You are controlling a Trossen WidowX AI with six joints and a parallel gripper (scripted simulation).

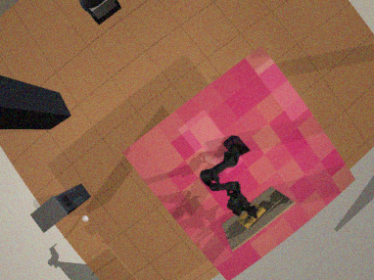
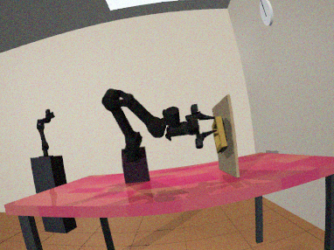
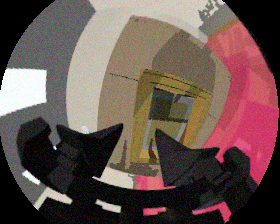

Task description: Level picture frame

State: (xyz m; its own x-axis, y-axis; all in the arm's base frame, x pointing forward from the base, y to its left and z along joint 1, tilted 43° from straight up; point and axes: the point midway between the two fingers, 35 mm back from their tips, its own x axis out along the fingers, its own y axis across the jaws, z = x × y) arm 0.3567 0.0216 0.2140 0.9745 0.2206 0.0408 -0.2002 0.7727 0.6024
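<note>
Now: the picture frame 5 cm below my gripper tip, 1 cm to the right of it and 1 cm ahead of it. Also, from my gripper tip: wall panel 7 cm below, 2 cm ahead, 1 cm to the left.
</note>
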